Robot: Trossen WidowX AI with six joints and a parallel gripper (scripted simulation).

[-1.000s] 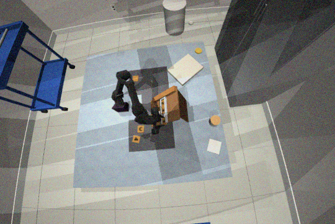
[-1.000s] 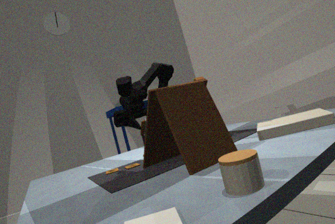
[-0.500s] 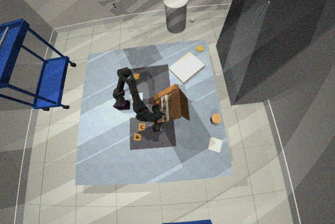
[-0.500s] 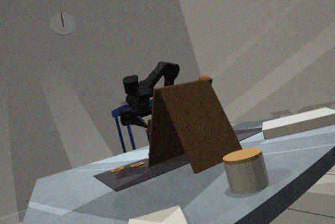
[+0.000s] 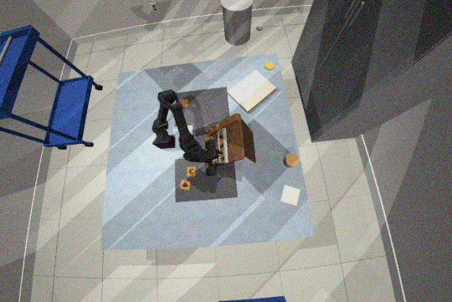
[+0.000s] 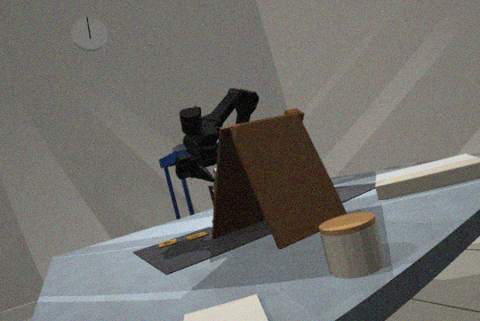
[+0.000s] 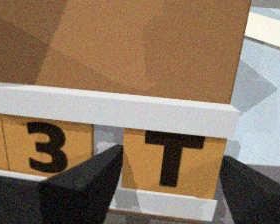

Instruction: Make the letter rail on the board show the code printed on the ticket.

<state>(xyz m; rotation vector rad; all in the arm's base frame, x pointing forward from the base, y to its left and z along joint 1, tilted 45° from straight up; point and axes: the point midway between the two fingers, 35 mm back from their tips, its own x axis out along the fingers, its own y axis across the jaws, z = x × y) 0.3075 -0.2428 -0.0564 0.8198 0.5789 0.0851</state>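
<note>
Now: gripper tip 7 cm above the white ticket, 5 cm to the right of it and 5 cm past it. The rest, counted from my gripper tip: cream slab: 46 cm to the left, 29 cm ahead, 14 cm below; tan-lidded jar: 40 cm ahead, 13 cm below, 8 cm to the right; white card: 34 cm ahead, 28 cm to the right, 16 cm below.
</note>
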